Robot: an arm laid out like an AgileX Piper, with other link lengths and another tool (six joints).
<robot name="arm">
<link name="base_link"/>
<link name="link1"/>
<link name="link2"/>
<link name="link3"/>
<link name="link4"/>
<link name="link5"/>
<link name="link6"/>
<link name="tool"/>
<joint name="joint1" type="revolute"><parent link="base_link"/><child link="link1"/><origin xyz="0 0 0.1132" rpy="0 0 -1.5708"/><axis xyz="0 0 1"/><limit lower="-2.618" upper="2.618"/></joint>
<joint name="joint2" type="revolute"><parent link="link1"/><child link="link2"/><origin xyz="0 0 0" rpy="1.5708 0 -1.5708"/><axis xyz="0 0 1"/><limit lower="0" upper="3.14"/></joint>
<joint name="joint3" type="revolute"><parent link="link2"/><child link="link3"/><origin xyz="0.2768 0.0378 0" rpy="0 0 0"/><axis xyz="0 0 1"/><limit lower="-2.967" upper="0"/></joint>
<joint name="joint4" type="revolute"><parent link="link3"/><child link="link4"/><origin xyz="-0.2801 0.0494 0" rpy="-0.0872 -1.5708 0"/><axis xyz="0 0 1"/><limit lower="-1.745" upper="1.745"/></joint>
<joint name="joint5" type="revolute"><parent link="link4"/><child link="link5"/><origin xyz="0 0 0" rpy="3.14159 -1.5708 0"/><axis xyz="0 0 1"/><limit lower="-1.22" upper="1.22"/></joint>
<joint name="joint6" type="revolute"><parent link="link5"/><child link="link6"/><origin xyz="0.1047 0 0" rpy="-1.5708 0 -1.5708"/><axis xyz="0 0 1"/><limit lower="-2.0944" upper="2.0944"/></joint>
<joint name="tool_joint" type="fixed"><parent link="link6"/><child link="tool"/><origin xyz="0.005 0.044 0.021" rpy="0.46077 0 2.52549"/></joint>
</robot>
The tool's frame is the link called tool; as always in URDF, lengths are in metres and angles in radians.
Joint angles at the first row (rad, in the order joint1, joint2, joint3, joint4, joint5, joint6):
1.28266, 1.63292, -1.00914, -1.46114, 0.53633, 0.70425
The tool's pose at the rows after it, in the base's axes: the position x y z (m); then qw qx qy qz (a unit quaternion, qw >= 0):
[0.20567, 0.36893, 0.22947, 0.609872, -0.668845, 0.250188, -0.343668]
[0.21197, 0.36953, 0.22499, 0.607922, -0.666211, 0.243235, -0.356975]
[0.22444, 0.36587, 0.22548, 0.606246, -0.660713, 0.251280, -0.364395]
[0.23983, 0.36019, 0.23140, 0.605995, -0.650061, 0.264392, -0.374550]
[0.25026, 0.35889, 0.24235, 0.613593, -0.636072, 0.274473, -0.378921]
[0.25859, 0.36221, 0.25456, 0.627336, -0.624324, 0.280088, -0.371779]
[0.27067, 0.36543, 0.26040, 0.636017, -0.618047, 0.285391, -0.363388]
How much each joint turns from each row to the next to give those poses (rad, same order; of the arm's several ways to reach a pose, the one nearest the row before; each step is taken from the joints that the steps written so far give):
-0.00235, 0.04444, 0.00001, -0.11748, 0.03877, 0.08606
-0.01374, 0.02316, -0.00192, -0.05438, 0.01344, 0.03341
-0.03326, 0.00851, -0.00989, -0.01592, -0.00697, 0.01159
-0.04010, 0.00187, -0.01973, -0.00223, -0.00471, 0.00050
-0.02513, -0.00048, -0.03187, 0.00001, -0.00677, 0.00163
-0.02110, 0.00247, -0.04185, -0.00001, -0.03104, 0.00001
-0.03078, 0.01648, -0.04144, -0.00173, -0.04204, -0.00001

